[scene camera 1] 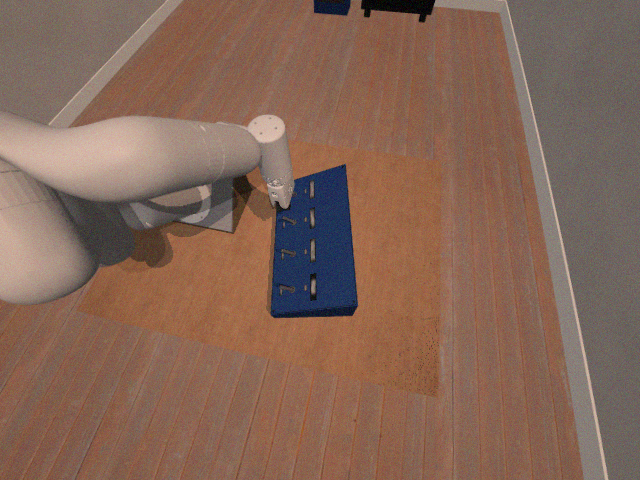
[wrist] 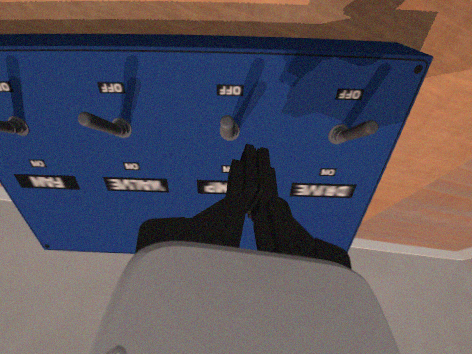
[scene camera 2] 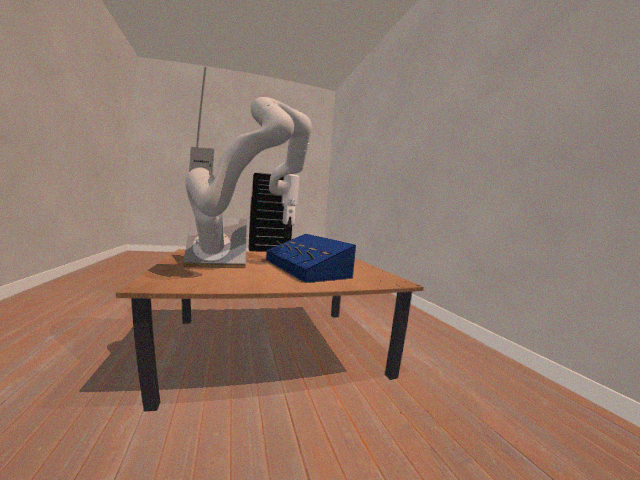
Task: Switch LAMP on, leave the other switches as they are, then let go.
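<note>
The blue switch panel (scene camera 1: 333,232) (scene camera 2: 333,266) (wrist: 90,220) lies on the table. The LAMP lever (wrist: 229,129) stands between the VALVE lever (wrist: 104,124) and the DRIVE lever (wrist: 356,131) in the wrist view. Its tip lies slightly to the OFF side of its base, and it looks tilted the same way as these two. My gripper (scene camera 1: 280,206) (scene camera 2: 289,222) (wrist: 250,160) is shut and empty. It hangs above the panel, apart from it. In the wrist view its tips show just below and right of the LAMP lever, and the fingers partly cover the LAMP label.
The FAN lever (wrist: 18,126) shows at the left edge of the wrist view, its tip cut off. The arm's base plate (scene camera 1: 222,219) (scene camera 2: 235,255) stands beside the panel on the wooden table (scene camera 1: 392,258) (scene camera 2: 227,284). A black rack (scene camera 2: 252,211) stands behind the table.
</note>
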